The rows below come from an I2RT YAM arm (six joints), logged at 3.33 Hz.
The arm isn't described. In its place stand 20 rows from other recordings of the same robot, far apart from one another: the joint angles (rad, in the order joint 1, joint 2, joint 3, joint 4, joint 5, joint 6), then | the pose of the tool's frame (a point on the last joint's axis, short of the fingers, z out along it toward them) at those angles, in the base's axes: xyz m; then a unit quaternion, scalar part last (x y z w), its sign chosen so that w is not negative.
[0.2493 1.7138 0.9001 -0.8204 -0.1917 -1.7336] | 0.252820, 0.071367, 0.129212, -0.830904, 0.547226, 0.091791, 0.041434
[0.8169 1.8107 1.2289 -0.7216 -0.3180 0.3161] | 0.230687, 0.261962, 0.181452, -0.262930, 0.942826, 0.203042, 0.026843
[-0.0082 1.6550 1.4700 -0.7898 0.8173 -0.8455] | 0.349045, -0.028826, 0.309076, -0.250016, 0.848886, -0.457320, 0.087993
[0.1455 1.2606 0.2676 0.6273 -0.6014 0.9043] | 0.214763, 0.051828, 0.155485, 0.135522, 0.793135, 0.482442, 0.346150
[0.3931 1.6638 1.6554 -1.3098 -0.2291 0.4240] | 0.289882, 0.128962, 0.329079, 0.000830, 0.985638, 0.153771, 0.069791
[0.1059 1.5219 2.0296 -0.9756 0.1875 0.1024] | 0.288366, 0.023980, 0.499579, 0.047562, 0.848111, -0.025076, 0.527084
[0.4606 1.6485 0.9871 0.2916 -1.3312 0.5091] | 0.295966, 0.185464, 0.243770, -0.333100, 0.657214, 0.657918, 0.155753
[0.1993 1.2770 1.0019 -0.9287 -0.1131 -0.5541] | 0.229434, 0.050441, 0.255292, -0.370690, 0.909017, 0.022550, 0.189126
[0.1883 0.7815 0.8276 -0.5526 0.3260 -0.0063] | 0.167921, 0.020393, 0.318416, -0.000655, 0.854274, -0.093763, 0.511296
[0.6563 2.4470 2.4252 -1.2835 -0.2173 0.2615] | 0.389560, 0.309725, 0.232174, -0.207322, 0.963407, 0.154646, 0.070355
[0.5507 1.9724 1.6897 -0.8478 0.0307 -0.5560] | 0.360108, 0.219849, 0.246641, -0.509944, 0.831899, -0.015558, 0.218308
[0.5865 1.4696 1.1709 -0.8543 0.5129 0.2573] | 0.249329, 0.144705, 0.265410, -0.103162, 0.942097, -0.144231, 0.284619
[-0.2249 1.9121 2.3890 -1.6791 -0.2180 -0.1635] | 0.330885, -0.067798, 0.426588, 0.010070, 0.977382, 0.069776, 0.199383
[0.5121 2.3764 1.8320 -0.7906 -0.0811 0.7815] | 0.414085, 0.236074, 0.114354, 0.128526, 0.983894, 0.102953, 0.069529
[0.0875 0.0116 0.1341 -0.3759 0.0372 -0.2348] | 0.097665, 0.007239, 0.178582, -0.115626, 0.782235, -0.059700, 0.609241
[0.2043 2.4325 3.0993 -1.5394 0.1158 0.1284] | 0.437635, 0.086474, 0.400306, -0.015813, 0.938182, 0.002917, 0.345767
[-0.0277 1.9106 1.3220 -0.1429 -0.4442 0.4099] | 0.424325, 0.003548, 0.205383, 0.105745, 0.889044, 0.272991, 0.351987
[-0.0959 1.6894 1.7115 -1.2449 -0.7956 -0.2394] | 0.329508, -0.006151, 0.348060, -0.131986, 0.900851, 0.349560, 0.221032
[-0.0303 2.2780 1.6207 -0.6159 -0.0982 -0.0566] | 0.454119, -0.010272, 0.107380, -0.020264, 0.987577, 0.042060, 0.150040
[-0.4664 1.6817 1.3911 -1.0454 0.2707 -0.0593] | 0.287198, -0.155247, 0.257833, 0.214399, 0.960524, -0.159561, 0.077251
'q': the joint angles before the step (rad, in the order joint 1, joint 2, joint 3, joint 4, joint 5, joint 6). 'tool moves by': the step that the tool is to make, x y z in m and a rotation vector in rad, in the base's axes. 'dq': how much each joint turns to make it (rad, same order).
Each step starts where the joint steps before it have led.
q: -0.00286, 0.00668, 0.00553, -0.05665, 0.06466, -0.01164
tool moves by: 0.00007, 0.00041, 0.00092, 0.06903, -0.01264, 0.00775
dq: 0.00005, -0.00006, 0.00001, 0.00833, -0.01140, 0.06867
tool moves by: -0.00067, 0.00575, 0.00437, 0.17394, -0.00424, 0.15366
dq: -0.00002, 0.00423, 0.01374, -0.00111, -0.16176, 0.16671
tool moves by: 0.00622, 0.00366, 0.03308, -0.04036, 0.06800, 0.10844
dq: -0.00009, 0.19148, 0.15524, -0.03968, -0.10499, -0.04960
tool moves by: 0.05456, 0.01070, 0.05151, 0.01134, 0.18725, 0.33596
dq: 0.00003, 0.50664, 0.32275, -0.03089, -0.32957, -0.06867
